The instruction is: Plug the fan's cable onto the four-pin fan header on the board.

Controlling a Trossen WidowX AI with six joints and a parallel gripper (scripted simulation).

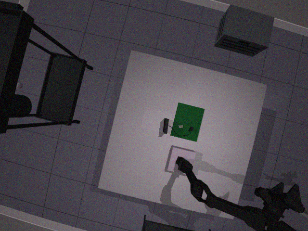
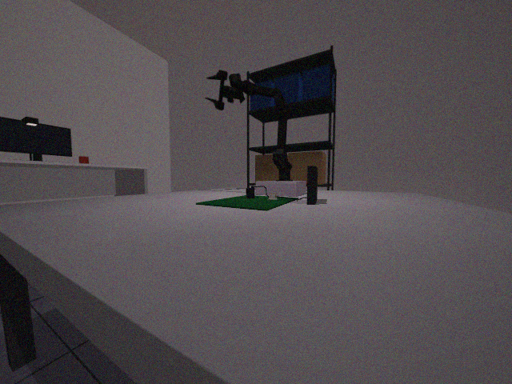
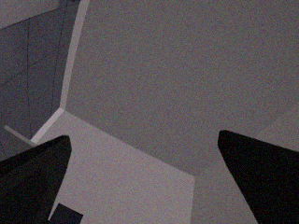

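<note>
Now: gripper tip 520 mm above the dark plug, 340 mm to the right of it and 70 mm short of it. Round my gripper tip: cream fan header (540 mm below, 430 mm to the left, 50 mm ahead); then black fan (560 mm to the left, 480 mm below, 10 mm ahead); then green board (550 mm below, 390 mm to the left, 110 mm ahead).
</note>
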